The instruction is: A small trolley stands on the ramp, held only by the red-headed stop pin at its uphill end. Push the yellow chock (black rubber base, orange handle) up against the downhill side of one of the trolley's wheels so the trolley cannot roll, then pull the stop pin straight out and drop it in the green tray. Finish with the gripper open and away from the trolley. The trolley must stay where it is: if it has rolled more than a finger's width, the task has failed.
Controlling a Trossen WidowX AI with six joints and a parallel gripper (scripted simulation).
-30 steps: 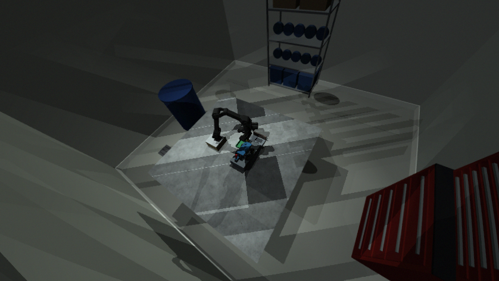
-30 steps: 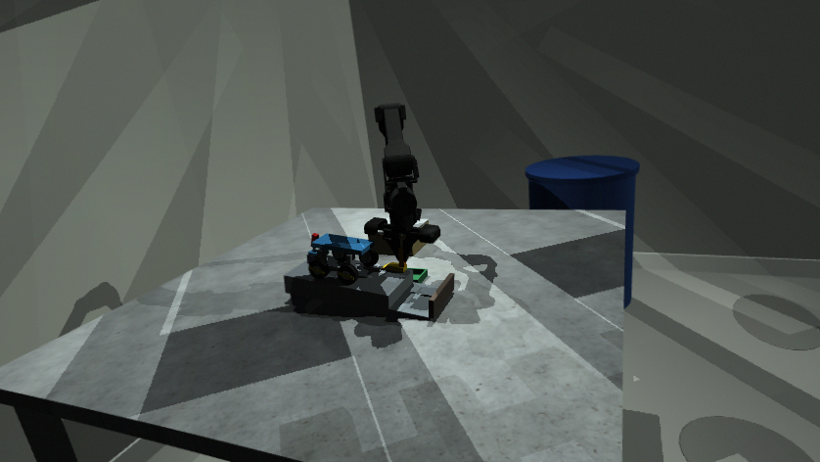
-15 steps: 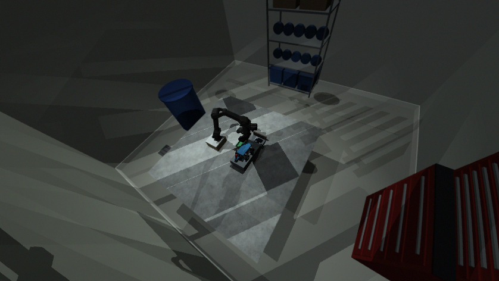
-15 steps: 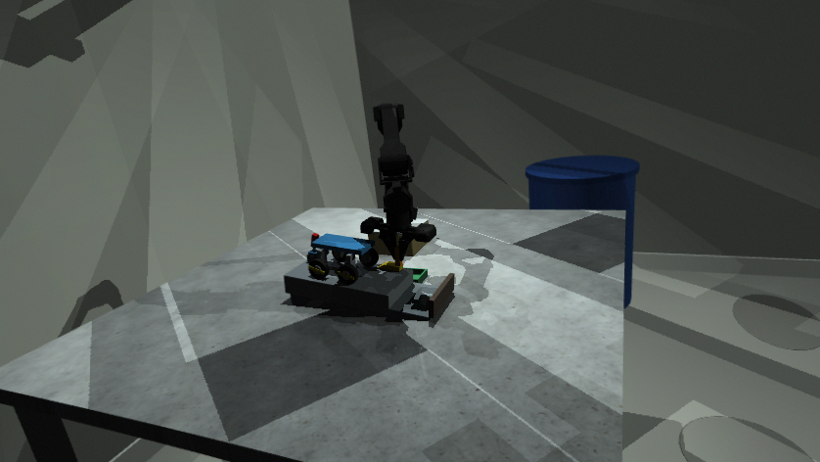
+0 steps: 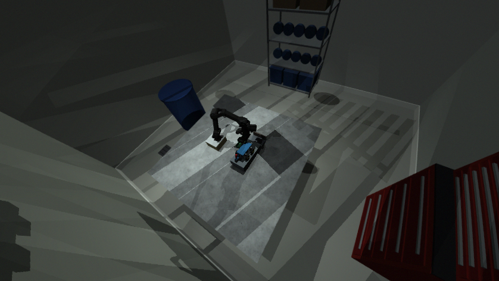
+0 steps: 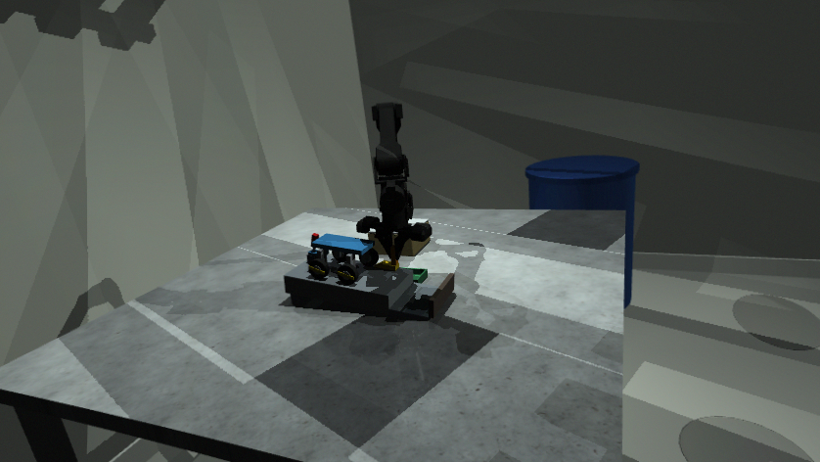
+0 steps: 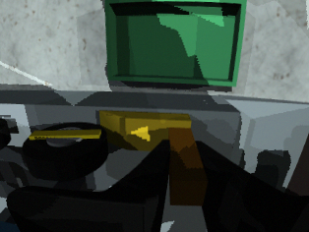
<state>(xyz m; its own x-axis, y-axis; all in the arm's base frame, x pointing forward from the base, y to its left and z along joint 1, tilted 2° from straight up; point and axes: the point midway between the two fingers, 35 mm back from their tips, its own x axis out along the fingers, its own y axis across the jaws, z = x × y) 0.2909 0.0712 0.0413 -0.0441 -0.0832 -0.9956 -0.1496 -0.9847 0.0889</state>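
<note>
The yellow chock lies 20 mm to the right of my gripper tip and 10 mm below it. Round my gripper tip: brown stop board: 140 mm to the left, 80 mm ahead, 60 mm below; trolley: 120 mm to the right, 40 mm ahead, 20 mm above; green tray: 100 mm below, 60 mm behind.
</note>
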